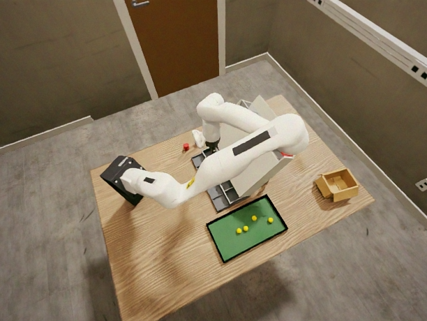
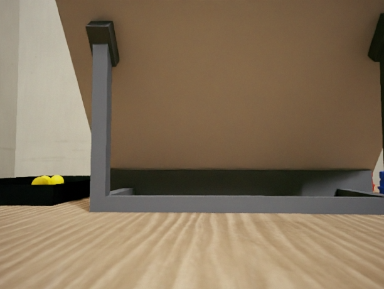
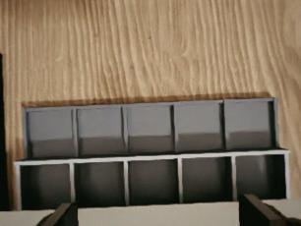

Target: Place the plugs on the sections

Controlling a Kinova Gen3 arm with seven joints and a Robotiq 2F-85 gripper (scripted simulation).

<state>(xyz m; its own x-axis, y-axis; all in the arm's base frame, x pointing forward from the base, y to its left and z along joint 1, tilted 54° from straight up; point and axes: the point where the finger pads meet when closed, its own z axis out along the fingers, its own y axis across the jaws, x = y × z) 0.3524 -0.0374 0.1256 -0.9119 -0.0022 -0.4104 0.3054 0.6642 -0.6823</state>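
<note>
The green marble tray is 80 mm behind my hand, 320 mm to the right of it and 290 mm below it. Also, from my hand: cardboard box 440 mm ahead, 520 mm to the right, 260 mm below; then slanted cover 140 mm ahead, 50 mm to the right, 90 mm below.
</note>
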